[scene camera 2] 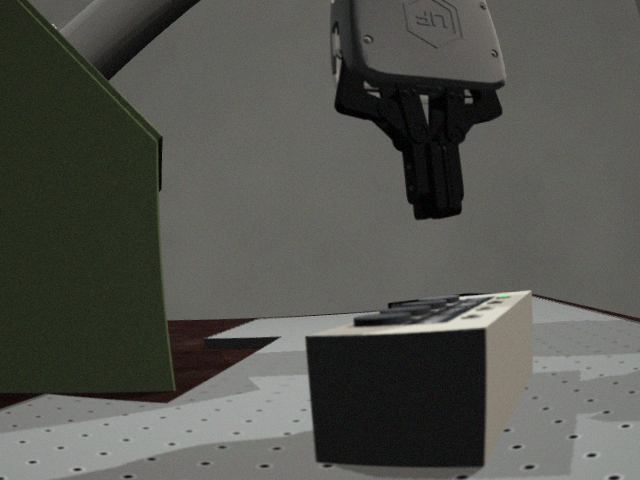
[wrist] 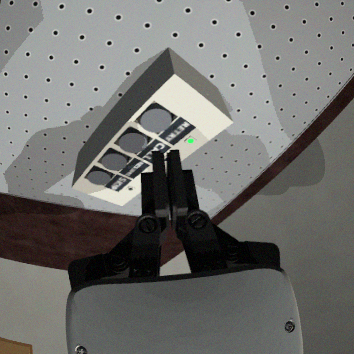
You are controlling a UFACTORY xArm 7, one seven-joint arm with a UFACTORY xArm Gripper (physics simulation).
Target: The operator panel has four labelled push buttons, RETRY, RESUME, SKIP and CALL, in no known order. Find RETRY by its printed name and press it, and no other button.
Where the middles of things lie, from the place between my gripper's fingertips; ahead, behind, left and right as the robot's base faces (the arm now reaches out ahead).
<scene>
Right now the operator panel (scene camera 2: 439, 390) is 70 mm below my hand, 50 mm to the right of it and 10 mm ahead of it.
</scene>
